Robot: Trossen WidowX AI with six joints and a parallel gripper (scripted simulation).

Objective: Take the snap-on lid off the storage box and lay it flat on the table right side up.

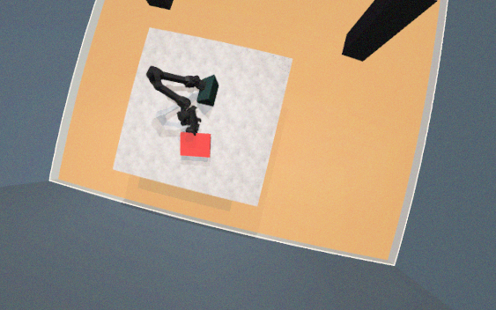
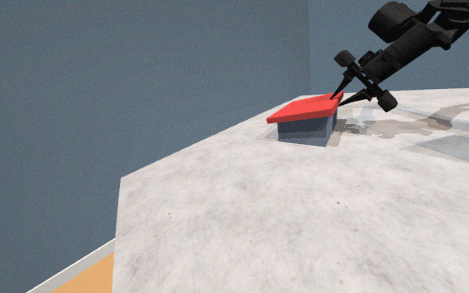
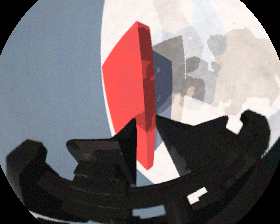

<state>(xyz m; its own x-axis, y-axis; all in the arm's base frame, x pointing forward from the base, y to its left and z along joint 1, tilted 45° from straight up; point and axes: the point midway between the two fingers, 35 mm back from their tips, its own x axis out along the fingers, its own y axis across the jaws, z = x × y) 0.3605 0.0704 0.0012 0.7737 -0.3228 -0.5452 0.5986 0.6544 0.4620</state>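
The red lid lies 80 mm ahead of my gripper tip, 20 mm to the left of it and 10 mm below it. Round my gripper tip: storage box 70 mm ahead, 60 mm below, 10 mm to the left.
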